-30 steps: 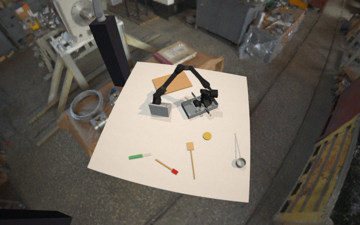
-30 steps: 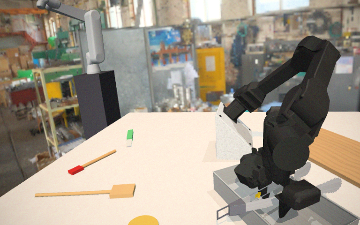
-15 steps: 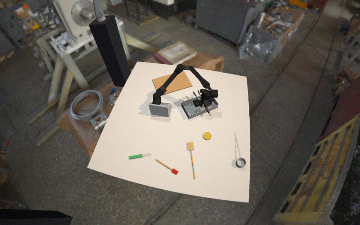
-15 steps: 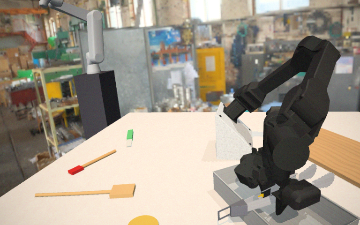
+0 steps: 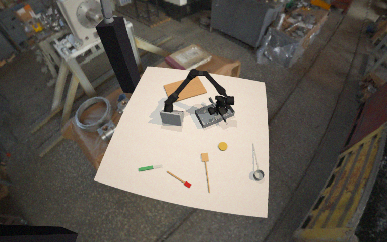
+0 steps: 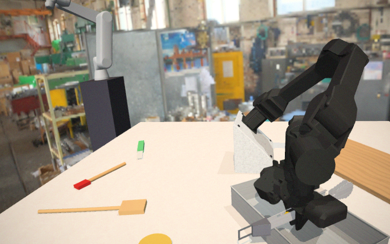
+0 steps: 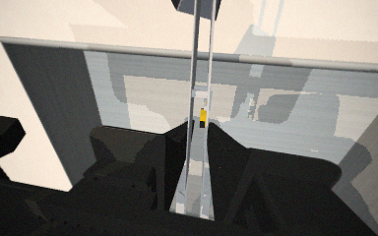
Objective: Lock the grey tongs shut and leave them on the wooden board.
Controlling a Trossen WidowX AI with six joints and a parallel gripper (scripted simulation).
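My gripper tip is 30 mm past the grey roasting tin and 10 mm to the right of it. Round my gripper tip: small yellow mark 40 mm above, 20 mm to the right, 10 mm ahead; wooden board 340 mm behind, 260 mm to the left, 20 mm below; yellow disc 280 mm to the right, 70 mm ahead, 20 mm below.
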